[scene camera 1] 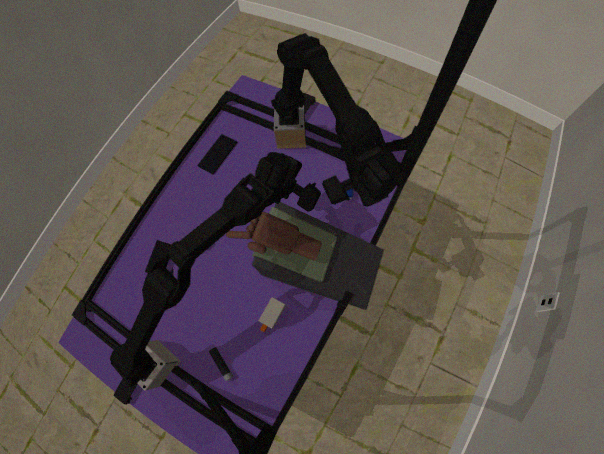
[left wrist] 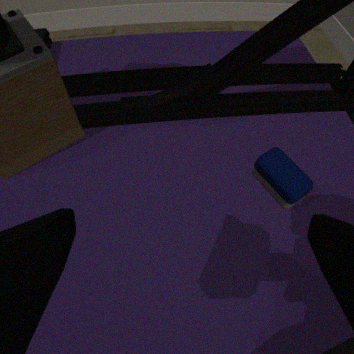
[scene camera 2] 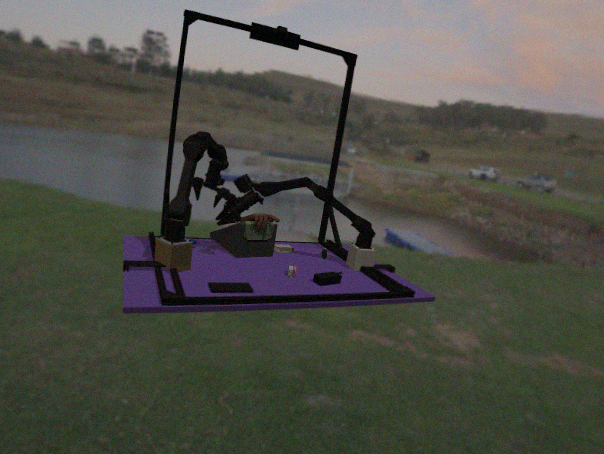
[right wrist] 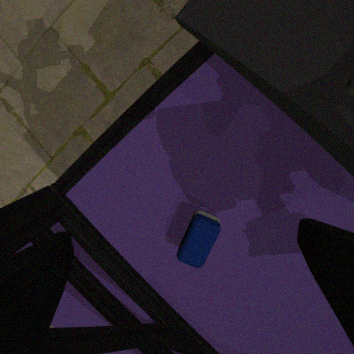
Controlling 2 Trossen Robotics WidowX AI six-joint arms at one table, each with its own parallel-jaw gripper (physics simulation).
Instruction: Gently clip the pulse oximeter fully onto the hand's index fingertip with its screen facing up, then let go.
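Pixels of known places: left gripper, fingertip midpoint: (scene camera 1: 301, 175) (left wrist: 194, 223) (scene camera 2: 216, 222); right gripper, fingertip midpoint: (scene camera 2: 205, 203) (right wrist: 186, 236); left arm's base, link origin: (scene camera 1: 142, 365) (scene camera 2: 363, 246); right arm's base, link origin: (scene camera 1: 289, 116) (scene camera 2: 174, 239).
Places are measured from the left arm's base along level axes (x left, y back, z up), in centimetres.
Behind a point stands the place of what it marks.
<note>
A small blue block with a pale underside (scene camera 1: 349, 193) @(x -16.3, y -77.6, z -7.3 cm) (scene camera 2: 192, 242) (left wrist: 284, 176) @(x -14.4, y -78.3, z -7.3 cm) (right wrist: 200, 240) @(x -15.1, y -78.4, z -7.3 cm), which looks like the pulse oximeter, lies on the purple table; no screen can be made out. The brown hand (scene camera 1: 280, 234) @(x -10.9, y -51.3, z 8.0 cm) (scene camera 2: 260, 218) @(x -2.4, y -50.7, z 8.6 cm) rests on a sloped stand, one finger sticking out farther than the others. My right gripper (scene camera 1: 353, 186) @(x -22.0, y -73.3, z 8.8 cm) (scene camera 2: 208, 195) @(x -22.0, y -73.3, z 8.8 cm) (right wrist: 186, 236) @(x -22.0, y -73.3, z 8.8 cm) is open and empty above the blue block, one finger to each side of it in the right wrist view. My left gripper (scene camera 1: 300, 183) @(x -4.4, y -69.3, z 4.8 cm) (scene camera 2: 232, 201) (left wrist: 194, 223) @(x -4.4, y -69.3, z 4.8 cm) is open and empty, raised close to the hand's stand.
The grey stand (scene camera 1: 361, 265) @(x -31.9, y -59.9, z -5.9 cm) (scene camera 2: 235, 244) @(x -5.7, y -59.7, z -5.0 cm) carries the hand. A white box with an orange end (scene camera 1: 272, 312) @(x -18.8, y -34.1, z -7.7 cm) and a dark cylinder (scene camera 1: 219, 362) @(x -15.1, y -13.1, z -8.0 cm) lie below it. A black slab (scene camera 1: 218, 154) @(x 30.4, y -65.5, z -9.7 cm) (scene camera 2: 230, 287) @(x 32.0, y -65.9, z -9.7 cm), a small white-and-pink item (scene camera 2: 292, 271) @(x 16.5, y -38.7, z -8.1 cm) and a black box (scene camera 2: 327, 278) @(x 24.3, y -26.3, z -7.5 cm) also lie on the table.
</note>
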